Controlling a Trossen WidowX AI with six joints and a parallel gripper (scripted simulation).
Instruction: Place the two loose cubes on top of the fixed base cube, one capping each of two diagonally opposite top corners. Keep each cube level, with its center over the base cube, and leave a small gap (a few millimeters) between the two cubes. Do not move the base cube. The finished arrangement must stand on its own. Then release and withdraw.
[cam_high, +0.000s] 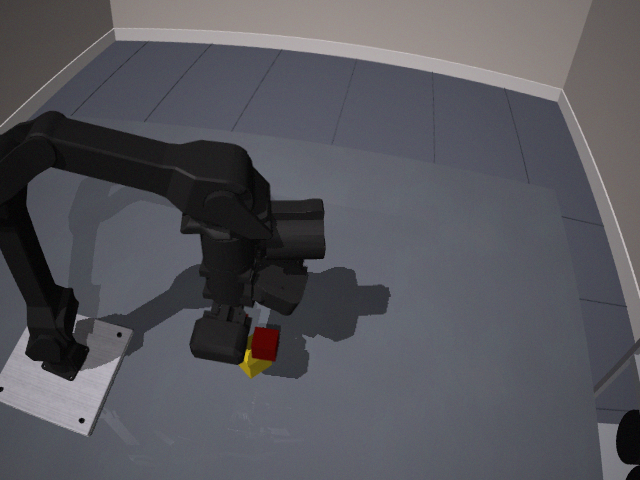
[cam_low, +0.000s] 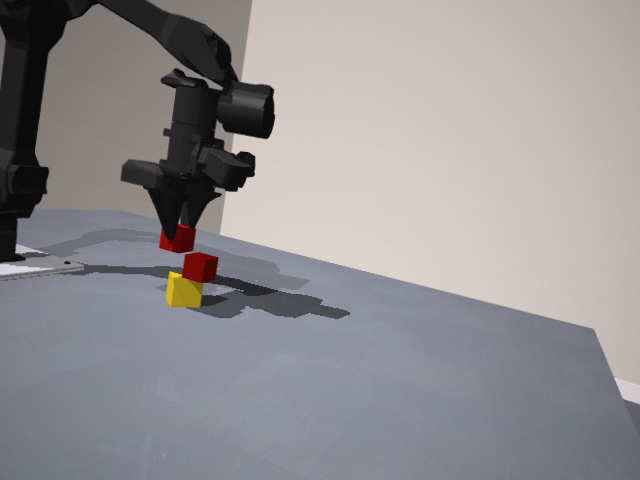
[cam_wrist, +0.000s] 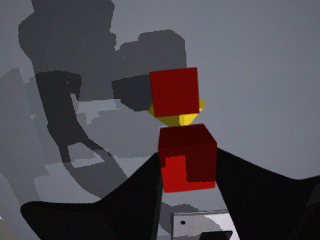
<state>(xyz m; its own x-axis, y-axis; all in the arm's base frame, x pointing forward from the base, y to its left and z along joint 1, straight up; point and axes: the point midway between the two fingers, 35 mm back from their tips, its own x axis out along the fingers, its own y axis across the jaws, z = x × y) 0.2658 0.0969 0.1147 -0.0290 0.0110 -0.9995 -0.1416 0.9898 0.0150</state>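
Now: gripper tip 7 cm above the yellow base cube and 2 cm short of it.
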